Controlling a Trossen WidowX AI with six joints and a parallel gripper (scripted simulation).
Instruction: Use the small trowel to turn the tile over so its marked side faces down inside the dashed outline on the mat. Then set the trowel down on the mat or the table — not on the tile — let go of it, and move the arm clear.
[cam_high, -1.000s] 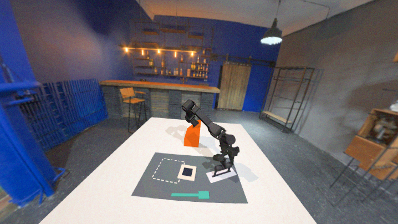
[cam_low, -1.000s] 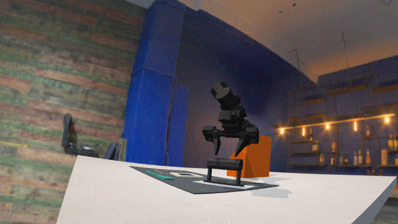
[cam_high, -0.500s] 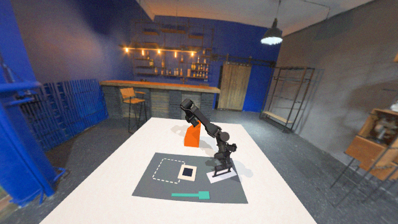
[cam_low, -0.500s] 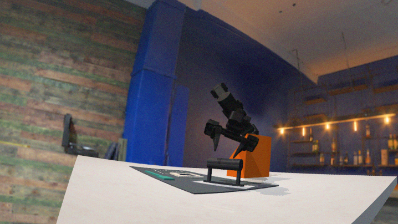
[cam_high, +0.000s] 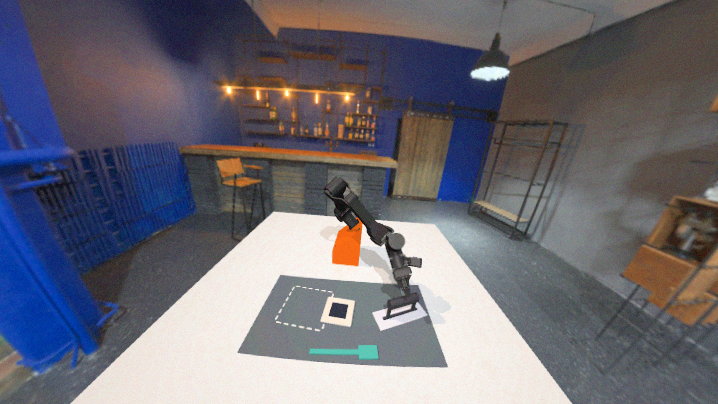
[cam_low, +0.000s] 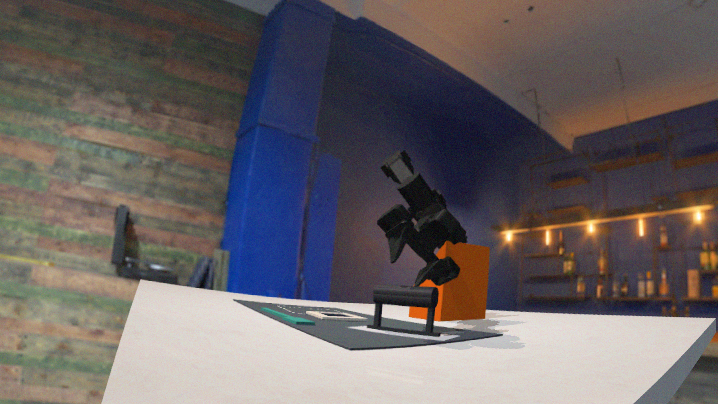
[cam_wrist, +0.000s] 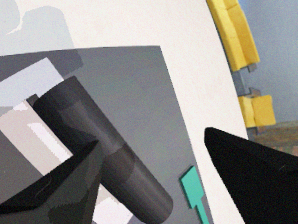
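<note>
My gripper tip is 10 mm past the trowel, 30 mm to the left of it and 70 mm above it. Round my gripper tip: dark grey mat: 30 mm behind, 210 mm to the right, 130 mm below; then tile: 40 mm behind, 240 mm to the right, 100 mm below; then teal spatula-shaped tool: 110 mm ahead, 210 mm to the right, 110 mm below.
</note>
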